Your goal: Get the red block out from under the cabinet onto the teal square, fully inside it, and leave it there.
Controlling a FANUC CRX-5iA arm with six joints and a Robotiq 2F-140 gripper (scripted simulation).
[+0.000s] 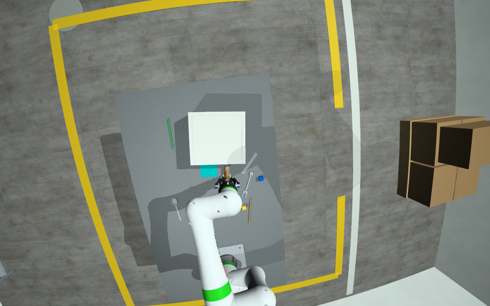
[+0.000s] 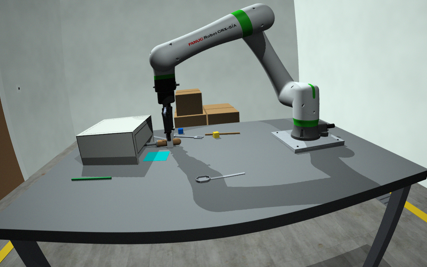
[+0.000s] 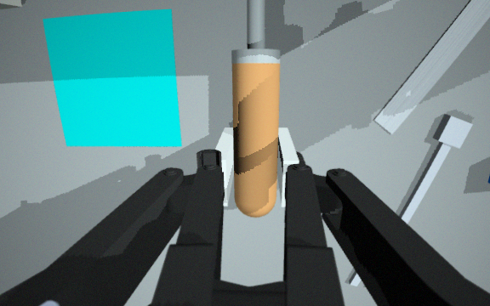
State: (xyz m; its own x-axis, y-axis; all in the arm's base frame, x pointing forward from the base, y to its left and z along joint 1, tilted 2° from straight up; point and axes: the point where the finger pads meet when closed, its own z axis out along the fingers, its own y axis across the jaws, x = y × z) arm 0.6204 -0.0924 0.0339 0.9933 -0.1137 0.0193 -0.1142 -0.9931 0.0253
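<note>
My gripper is now 10 cm to the right of the teal square, 6 cm short of it and 4 cm above it. The rest, counted from my hand: fork wrench (12 cm to the right, 7 cm behind, 3 cm below); long grey hook tool (14 cm ahead, 2 cm to the left, 2 cm below); grey bar (15 cm to the right, 6 cm ahead, 4 cm below).
</note>
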